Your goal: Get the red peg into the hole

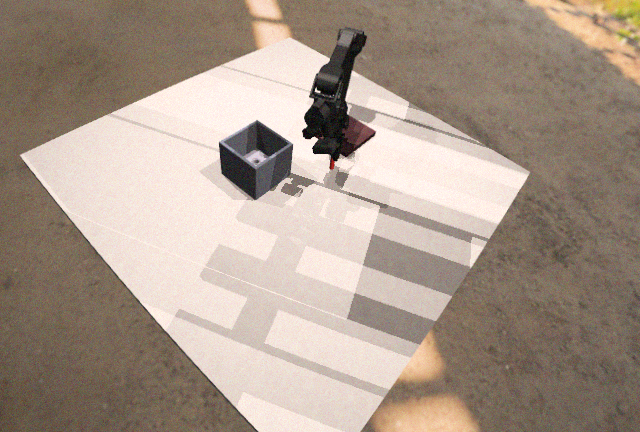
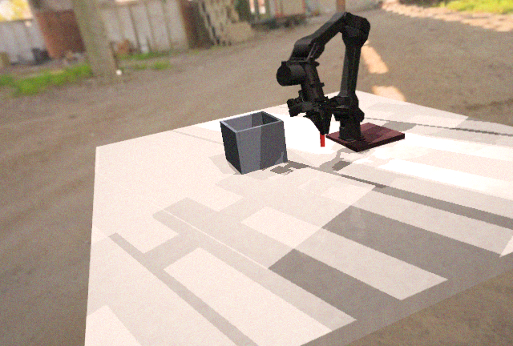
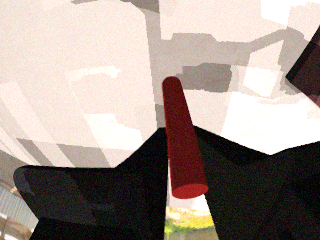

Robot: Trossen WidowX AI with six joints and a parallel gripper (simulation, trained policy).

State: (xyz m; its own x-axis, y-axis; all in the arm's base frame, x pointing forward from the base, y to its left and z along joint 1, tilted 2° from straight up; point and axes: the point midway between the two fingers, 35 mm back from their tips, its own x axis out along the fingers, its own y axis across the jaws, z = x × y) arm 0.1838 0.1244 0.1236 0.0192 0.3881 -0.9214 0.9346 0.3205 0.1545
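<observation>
Right now my gripper tip is 200 mm to the left of the plate, 150 mm short of it and 60 mm above it. Also, from my gripper tip: red peg (10 mm to the right).
</observation>
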